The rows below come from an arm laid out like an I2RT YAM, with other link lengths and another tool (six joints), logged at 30 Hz.
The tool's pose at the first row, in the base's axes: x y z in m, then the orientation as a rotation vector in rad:
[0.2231, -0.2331, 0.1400, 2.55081, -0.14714, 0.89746]
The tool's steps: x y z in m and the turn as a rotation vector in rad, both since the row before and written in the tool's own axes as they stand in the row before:
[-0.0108, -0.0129, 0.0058, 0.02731, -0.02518, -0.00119]
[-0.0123, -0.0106, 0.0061, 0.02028, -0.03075, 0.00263]
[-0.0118, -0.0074, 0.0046, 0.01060, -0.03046, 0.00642]
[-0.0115, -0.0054, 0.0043, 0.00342, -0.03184, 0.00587]
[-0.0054, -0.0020, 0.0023, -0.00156, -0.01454, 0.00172]
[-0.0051, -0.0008, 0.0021, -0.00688, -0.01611, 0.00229]
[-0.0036, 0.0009, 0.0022, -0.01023, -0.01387, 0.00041]
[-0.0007, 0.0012, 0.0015, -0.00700, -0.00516, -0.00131]
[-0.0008, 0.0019, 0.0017, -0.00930, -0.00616, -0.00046]
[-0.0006, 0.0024, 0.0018, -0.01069, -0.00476, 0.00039]
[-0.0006, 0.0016, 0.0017, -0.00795, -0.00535, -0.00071]
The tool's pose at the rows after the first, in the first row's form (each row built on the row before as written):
[0.2210, -0.2244, 0.1246, 2.58788, -0.14184, 0.87291]
[0.2169, -0.2176, 0.1092, 2.62134, -0.14587, 0.83994]
[0.2113, -0.2128, 0.0965, 2.64578, -0.15857, 0.80533]
[0.2051, -0.2094, 0.0851, 2.66355, -0.17354, 0.76630]
[0.2021, -0.2083, 0.0798, 2.66843, -0.18014, 0.74720]
[0.1989, -0.2082, 0.0752, 2.66885, -0.18963, 0.72469]
[0.1966, -0.2098, 0.0719, 2.66484, -0.19701, 0.70364]
[0.1964, -0.2115, 0.0707, 2.66016, -0.19874, 0.69448]
[0.1960, -0.2139, 0.0696, 2.65372, -0.20255, 0.68366]
[0.1957, -0.2168, 0.0687, 2.64544, -0.20748, 0.67460]
[0.1955, -0.2189, 0.0676, 2.63989, -0.21031, 0.66519]

